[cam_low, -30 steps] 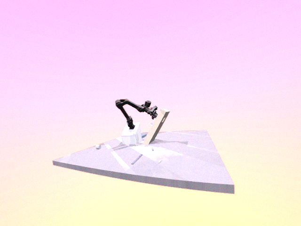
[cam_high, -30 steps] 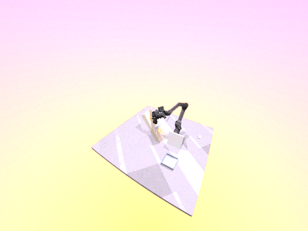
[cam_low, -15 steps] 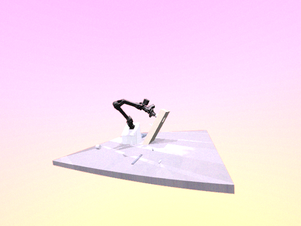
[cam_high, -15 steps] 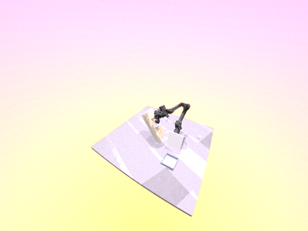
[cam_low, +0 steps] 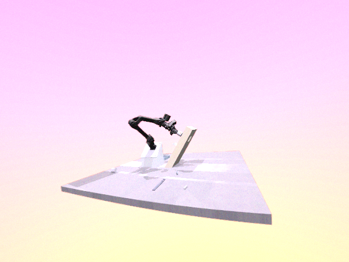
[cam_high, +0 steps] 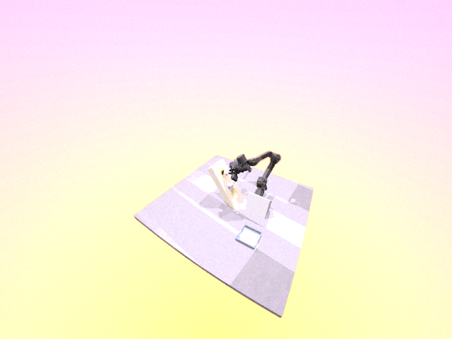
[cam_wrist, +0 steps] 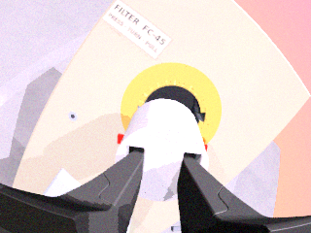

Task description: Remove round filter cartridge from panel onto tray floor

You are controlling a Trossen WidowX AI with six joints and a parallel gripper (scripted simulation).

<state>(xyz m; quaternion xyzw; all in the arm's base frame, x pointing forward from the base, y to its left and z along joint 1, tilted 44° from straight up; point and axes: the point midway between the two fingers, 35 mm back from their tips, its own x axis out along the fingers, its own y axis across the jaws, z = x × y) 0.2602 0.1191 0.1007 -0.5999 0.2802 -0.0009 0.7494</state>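
Right now my gripper tip is 38 cm past the tray, 26 cm to the right of it and 30 cm above it. Round my gripper tip: round filter cartridge: 1 cm ahead, 1 cm below.
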